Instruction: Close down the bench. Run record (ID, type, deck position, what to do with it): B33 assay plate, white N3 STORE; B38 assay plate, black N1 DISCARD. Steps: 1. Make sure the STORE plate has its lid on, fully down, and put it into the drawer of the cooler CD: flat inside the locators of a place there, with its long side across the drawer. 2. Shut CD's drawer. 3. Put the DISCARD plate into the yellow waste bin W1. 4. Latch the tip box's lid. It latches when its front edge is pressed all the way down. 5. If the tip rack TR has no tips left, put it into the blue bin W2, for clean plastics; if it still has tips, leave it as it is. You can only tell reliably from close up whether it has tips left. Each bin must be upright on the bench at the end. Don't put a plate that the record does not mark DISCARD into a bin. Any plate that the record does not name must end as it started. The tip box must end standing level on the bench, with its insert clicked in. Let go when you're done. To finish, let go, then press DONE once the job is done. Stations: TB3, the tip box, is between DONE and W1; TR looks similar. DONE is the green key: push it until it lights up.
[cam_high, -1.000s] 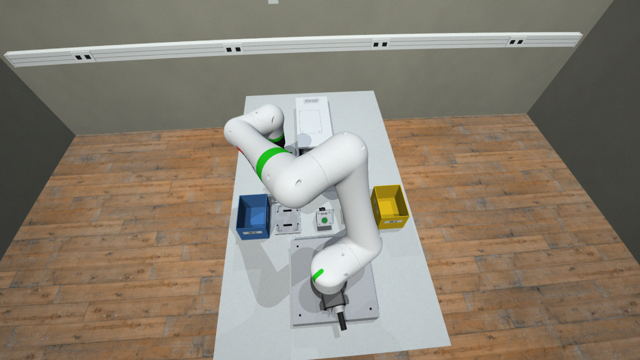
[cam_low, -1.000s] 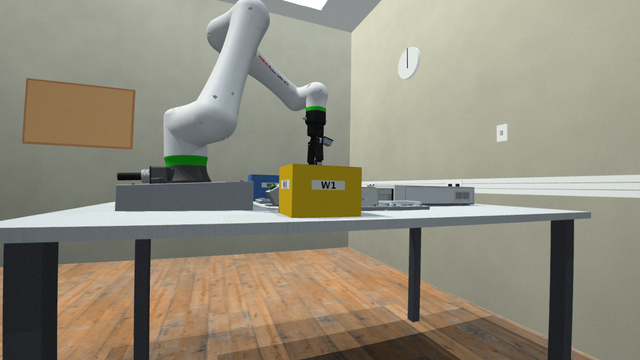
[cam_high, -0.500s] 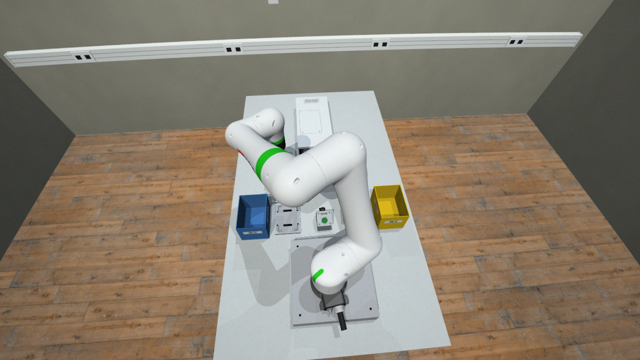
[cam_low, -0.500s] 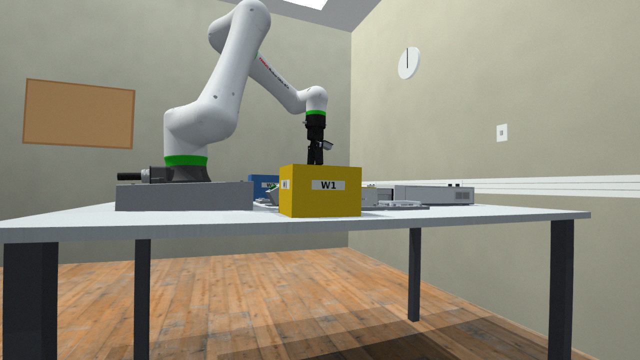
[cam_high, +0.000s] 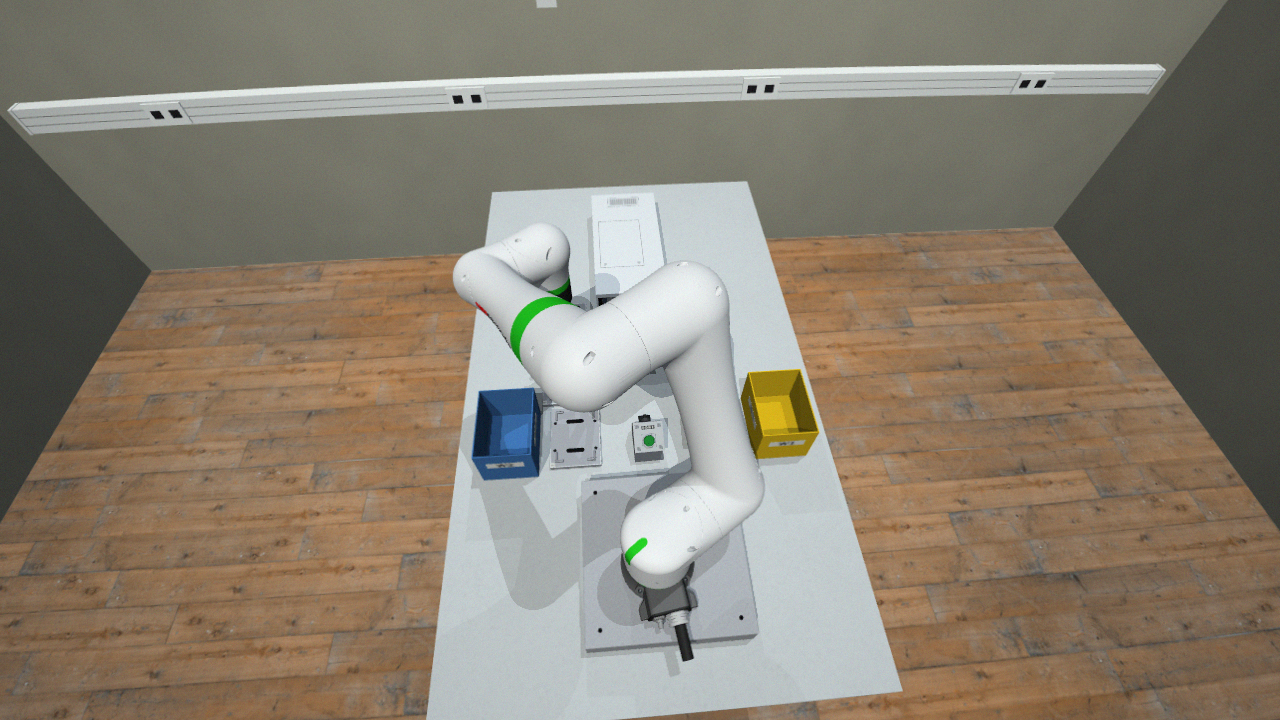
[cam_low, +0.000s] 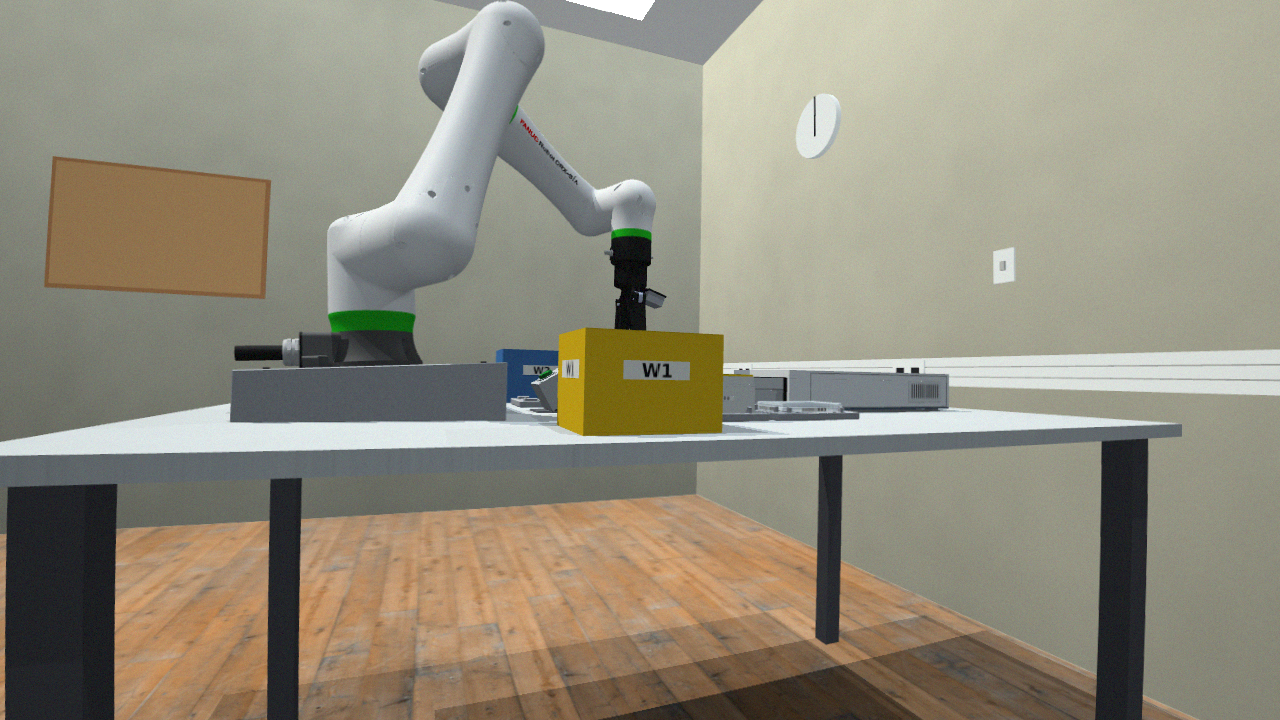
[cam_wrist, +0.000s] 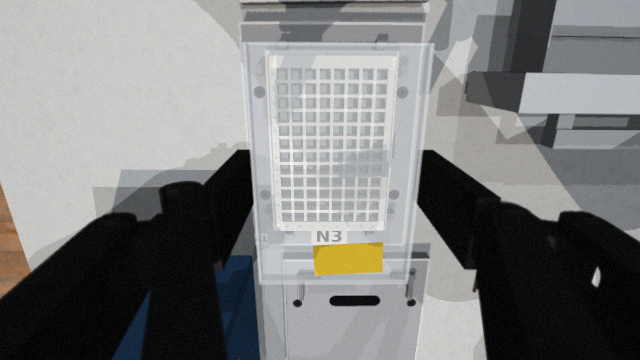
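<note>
The white plate lies 8 cm below my hand. From my hand the other things lie so: N1 label: 10 cm ahead, 2 cm to the right, 9 cm below; then clear plate lid: 2 cm below; then grey N3 nest: 10 cm below.
</note>
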